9 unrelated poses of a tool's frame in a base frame.
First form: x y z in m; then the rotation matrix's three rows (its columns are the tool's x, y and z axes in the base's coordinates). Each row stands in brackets.
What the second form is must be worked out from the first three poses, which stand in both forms.
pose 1, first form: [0.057, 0.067, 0.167], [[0.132, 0.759, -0.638], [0.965, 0.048, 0.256], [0.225, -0.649, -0.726]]
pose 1, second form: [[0.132, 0.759, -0.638, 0.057], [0.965, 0.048, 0.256, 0.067], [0.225, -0.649, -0.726, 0.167], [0, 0, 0, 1]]
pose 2, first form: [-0.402, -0.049, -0.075], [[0.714, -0.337, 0.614], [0.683, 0.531, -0.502], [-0.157, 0.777, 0.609]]
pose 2, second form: [[0.714, -0.337, 0.614, -0.402], [0.683, 0.531, -0.502, -0.049], [-0.157, 0.777, 0.609, -0.075], [0, 0, 0, 1]]
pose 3, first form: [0.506, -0.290, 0.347], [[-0.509, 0.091, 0.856], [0.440, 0.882, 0.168], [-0.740, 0.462, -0.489]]
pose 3, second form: [[-0.509, 0.091, 0.856, 0.506], [0.440, 0.882, 0.168, -0.290], [-0.740, 0.462, -0.489, 0.347], [0, 0, 0, 1]]
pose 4, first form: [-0.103, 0.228, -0.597], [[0.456, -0.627, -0.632], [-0.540, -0.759, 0.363], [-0.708, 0.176, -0.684]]
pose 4, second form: [[0.456, -0.627, -0.632, -0.103], [-0.540, -0.759, 0.363, 0.228], [-0.708, 0.176, -0.684, -0.597], [0, 0, 0, 1]]
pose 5, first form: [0.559, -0.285, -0.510], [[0.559, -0.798, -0.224], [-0.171, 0.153, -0.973], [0.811, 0.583, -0.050]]
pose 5, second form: [[0.559, -0.798, -0.224, 0.559], [-0.171, 0.153, -0.973, -0.285], [0.811, 0.583, -0.050, -0.510], [0, 0, 0, 1]]
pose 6, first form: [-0.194, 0.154, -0.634], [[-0.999, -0.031, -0.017], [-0.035, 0.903, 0.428], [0.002, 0.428, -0.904]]
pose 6, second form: [[-0.999, -0.031, -0.017, -0.194], [-0.035, 0.903, 0.428, 0.154], [0.002, 0.428, -0.904, -0.634], [0, 0, 0, 1]]
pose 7, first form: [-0.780, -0.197, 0.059], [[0.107, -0.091, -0.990], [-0.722, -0.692, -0.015], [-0.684, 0.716, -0.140]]
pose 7, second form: [[0.107, -0.091, -0.990, -0.780], [-0.722, -0.692, -0.015, -0.197], [-0.684, 0.716, -0.140, 0.059], [0, 0, 0, 1]]
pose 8, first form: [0.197, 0.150, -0.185], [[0.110, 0.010, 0.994], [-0.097, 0.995, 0.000], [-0.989, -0.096, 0.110]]
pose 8, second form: [[0.110, 0.010, 0.994, 0.197], [-0.097, 0.995, 0.000, 0.150], [-0.989, -0.096, 0.110, -0.185], [0, 0, 0, 1]]
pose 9, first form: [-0.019, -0.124, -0.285], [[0.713, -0.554, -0.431], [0.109, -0.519, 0.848], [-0.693, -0.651, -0.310]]
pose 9, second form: [[0.713, -0.554, -0.431, -0.019], [0.109, -0.519, 0.848, -0.124], [-0.693, -0.651, -0.310, -0.285], [0, 0, 0, 1]]
